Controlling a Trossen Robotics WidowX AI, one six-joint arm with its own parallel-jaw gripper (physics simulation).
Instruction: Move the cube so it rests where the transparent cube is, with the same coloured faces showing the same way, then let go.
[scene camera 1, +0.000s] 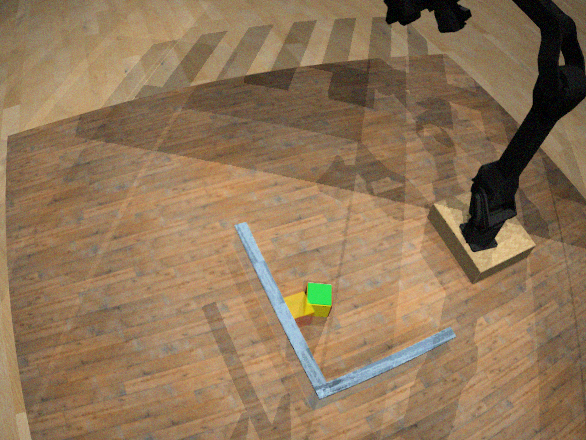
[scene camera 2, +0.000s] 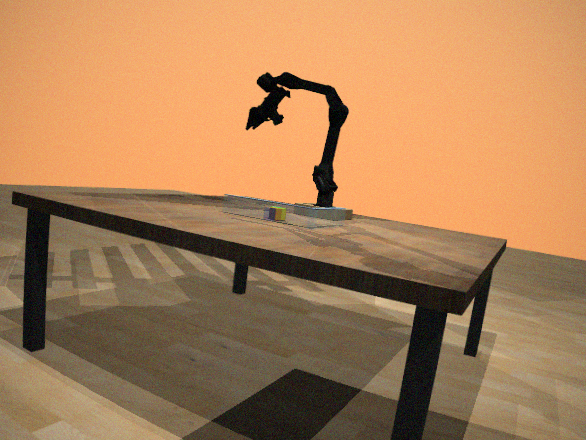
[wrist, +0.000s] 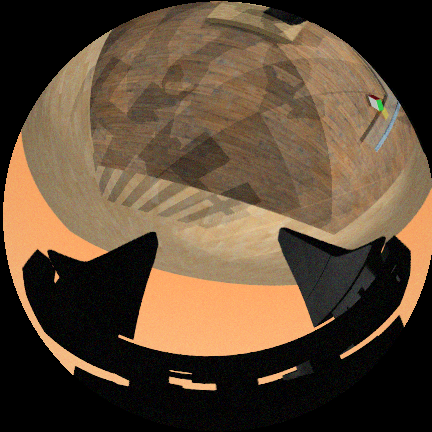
Labels:
my gripper: open, holds nothing
a cube: on the table

